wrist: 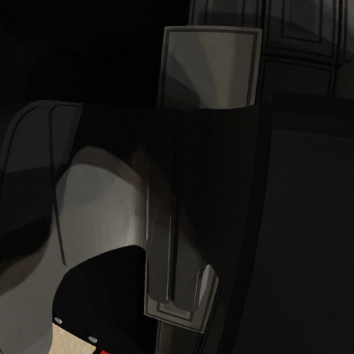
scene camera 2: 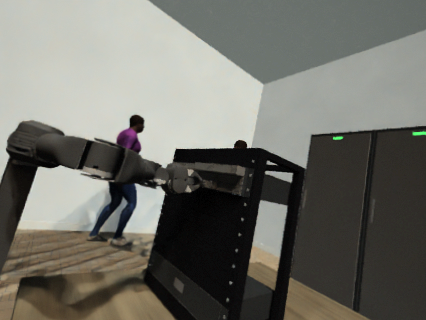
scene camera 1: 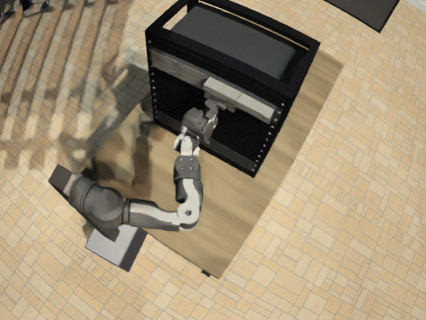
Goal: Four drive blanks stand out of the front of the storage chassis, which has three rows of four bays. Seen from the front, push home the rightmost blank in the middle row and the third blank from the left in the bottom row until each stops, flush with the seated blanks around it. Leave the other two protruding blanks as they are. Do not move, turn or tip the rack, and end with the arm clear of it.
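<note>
The black rack (scene camera 1: 260, 167) (scene camera 2: 250, 210) stands upright with the storage chassis across its upper front. Pale protruding blanks (scene camera 1: 222, 90) (scene camera 1: 257, 106) show on the right half of the front, side by side. A lower blank (scene camera 1: 227, 104) (wrist: 197, 320) stands under the left of these, apparently the third from the left in the bottom row. My gripper (scene camera 1: 219, 104) (scene camera 2: 204, 184) (wrist: 189, 210) is shut and empty, its tips over that lower blank's face; contact is hard to tell. Another pale blank face (wrist: 210, 70) shows above the gripper in the wrist view, its lower part hidden. The seated blanks (wrist: 300, 30) lie further back.
My forearm comes in from the lower left in scene camera 1. The rack's side post (scene camera 2: 241, 250) stands right of the chassis, and a low panel (scene camera 2: 195, 295) crosses its base. A wooden platform (scene camera 1: 240, 210) lies under the rack. A person (scene camera 2: 129, 142) and dark cabinets (scene camera 2: 332, 210) stand behind.
</note>
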